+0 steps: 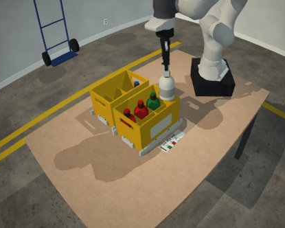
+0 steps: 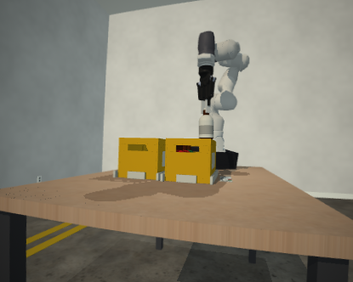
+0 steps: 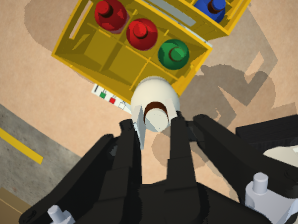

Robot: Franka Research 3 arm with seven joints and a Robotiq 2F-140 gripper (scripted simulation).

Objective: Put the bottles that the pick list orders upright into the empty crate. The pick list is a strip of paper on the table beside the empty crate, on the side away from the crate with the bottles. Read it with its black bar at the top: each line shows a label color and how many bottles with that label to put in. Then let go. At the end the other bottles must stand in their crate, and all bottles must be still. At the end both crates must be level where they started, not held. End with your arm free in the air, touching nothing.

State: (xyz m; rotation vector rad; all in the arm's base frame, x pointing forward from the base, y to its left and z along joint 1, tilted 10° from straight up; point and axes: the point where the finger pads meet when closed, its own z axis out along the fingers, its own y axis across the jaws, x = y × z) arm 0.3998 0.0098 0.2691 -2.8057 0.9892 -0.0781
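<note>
Now: the white-capped bottle 8 cm below my hand. Also, from my hand: red-label bottle: 10 cm ahead, 8 cm to the right, 26 cm below; blue-label bottle: 1 cm ahead, 22 cm to the right, 26 cm below; green bottle: 1 cm ahead, 8 cm to the right, 26 cm below.
</note>
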